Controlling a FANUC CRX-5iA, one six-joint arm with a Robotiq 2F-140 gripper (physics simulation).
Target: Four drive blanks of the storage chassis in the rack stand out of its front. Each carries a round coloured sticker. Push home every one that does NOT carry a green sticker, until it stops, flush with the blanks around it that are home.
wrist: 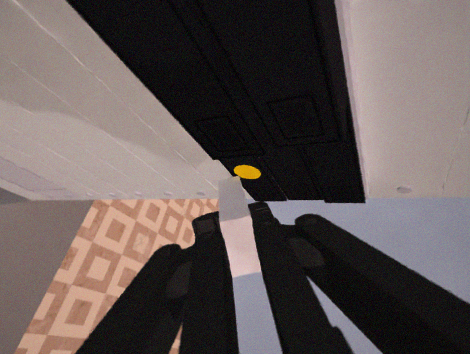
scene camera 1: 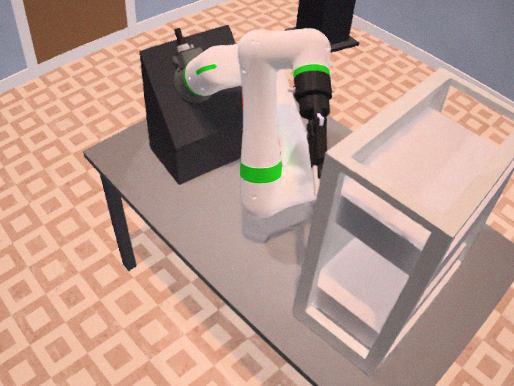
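Seen in the pictures: gripper, fingertip midpoint: (wrist: 232,197); arm's base, origin of the base link: (scene camera 1: 194,81).
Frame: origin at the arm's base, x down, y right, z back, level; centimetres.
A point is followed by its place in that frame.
Observation:
The rack (scene camera 1: 317,240) @[x -6.5, y 7.8, z -78.1 cm] stands on the table at the right; the chassis front is hidden in the scene view. In the wrist view the black chassis front (wrist: 240,65) @[x -17.9, y -8.4, z -66.8 cm] runs steeply across the top, between pale panels. One drive blank carries a round yellow sticker (wrist: 247,172) @[x -13.2, y 0.9, z -71.8 cm]. How far that blank stands out cannot be told, and the other stickers do not show. My gripper (scene camera 1: 320,167) (wrist: 232,197) @[x -11.9, y 2.2, z -70.8 cm] is shut, pointing down beside the rack's far left post. A pale strip (wrist: 232,197) shows between the fingers and past their tips, overlapping the lower left edge of the sticker; contact is unclear.
The grey table (scene camera 1: 210,235) @[x 31.0, y 14.7, z -38.5 cm] carries the arm's white base and a black sloped block (scene camera 1: 200,145) @[x 17.0, y 4.6, z -12.8 cm] at the left. The rack's open frame rises close beside my fingers. Pale panels (wrist: 410,100) @[x -22.6, y -2.4, z -72.7 cm] (wrist: 100,120) @[x -3.7, y -5.0, z -72.0 cm] flank the black front.

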